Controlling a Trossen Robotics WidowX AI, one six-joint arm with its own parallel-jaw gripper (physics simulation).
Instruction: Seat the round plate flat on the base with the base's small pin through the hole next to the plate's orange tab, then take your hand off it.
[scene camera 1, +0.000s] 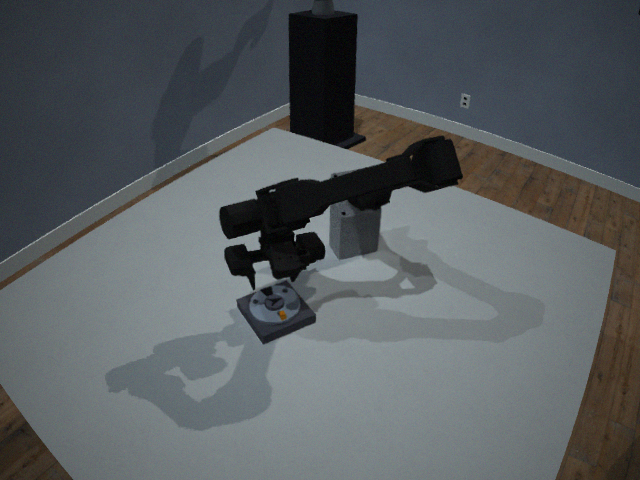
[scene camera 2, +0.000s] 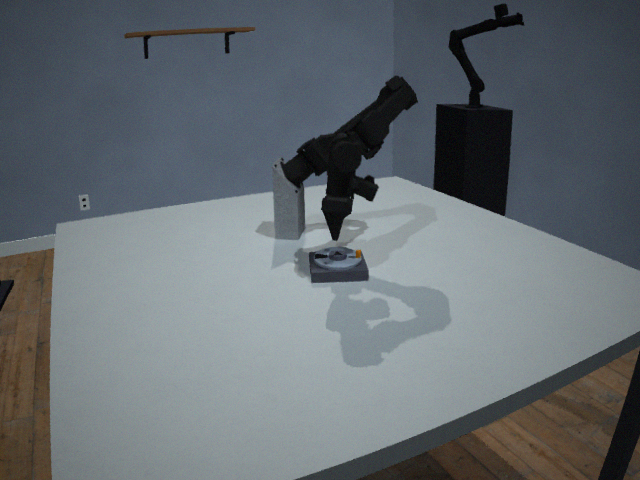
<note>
In view: my gripper (scene camera 1: 272, 284) and a round light-grey plate (scene camera 1: 291, 307).
My gripper shows as well in scene camera 2 (scene camera 2: 336, 235).
</note>
